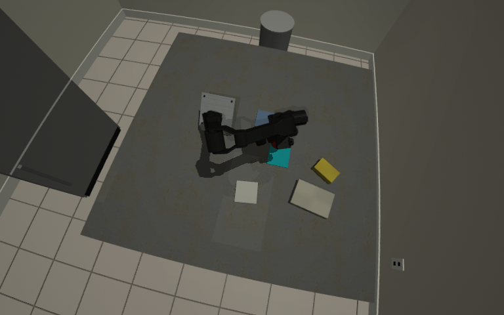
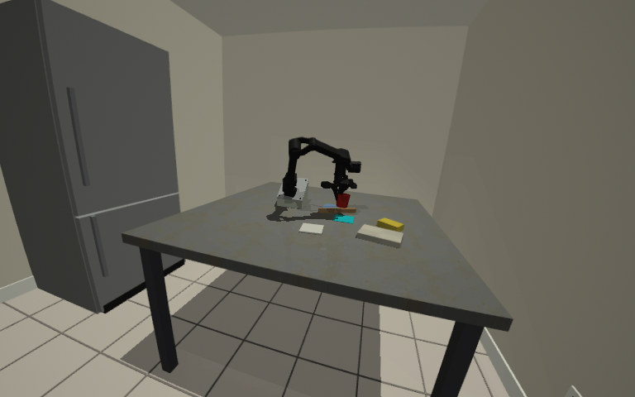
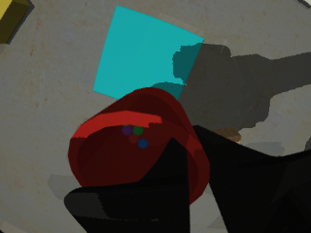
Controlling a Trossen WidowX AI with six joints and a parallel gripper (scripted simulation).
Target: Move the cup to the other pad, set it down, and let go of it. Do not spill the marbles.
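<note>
The teal pad lies 10 cm below my gripper tip, 5 cm ahead of it and 2 cm to the right of it. Round my gripper tip: red cup 3 cm ahead, 2 cm to the left; then blue pad 16 cm to the left, 10 cm below, 6 cm behind; then wooden bar 9 cm below, 7 cm to the left, 1 cm behind.
</note>
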